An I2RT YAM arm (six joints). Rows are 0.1 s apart.
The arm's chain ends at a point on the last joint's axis. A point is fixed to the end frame.
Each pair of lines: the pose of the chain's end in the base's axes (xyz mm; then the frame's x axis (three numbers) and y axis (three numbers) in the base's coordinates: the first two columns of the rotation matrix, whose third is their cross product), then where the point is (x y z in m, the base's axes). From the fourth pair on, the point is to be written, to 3 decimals.
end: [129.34 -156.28 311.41 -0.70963 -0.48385 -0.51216 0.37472 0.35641 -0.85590]
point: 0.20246 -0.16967 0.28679
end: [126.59 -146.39 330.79 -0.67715 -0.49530 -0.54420 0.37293 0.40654 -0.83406]
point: 0.20068 -0.15545 0.30711
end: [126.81 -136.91 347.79 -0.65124 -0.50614 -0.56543 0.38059 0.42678 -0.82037]
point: 0.20163 -0.14370 0.32570
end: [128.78 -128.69 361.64 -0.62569 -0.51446 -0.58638 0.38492 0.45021 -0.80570]
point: 0.204 -0.133 0.341
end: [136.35 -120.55 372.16 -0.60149 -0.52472 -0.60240 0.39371 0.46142 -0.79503]
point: 0.212 -0.123 0.353
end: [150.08 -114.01 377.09 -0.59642 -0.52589 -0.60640 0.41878 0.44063 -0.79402]
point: 0.226 -0.118 0.360
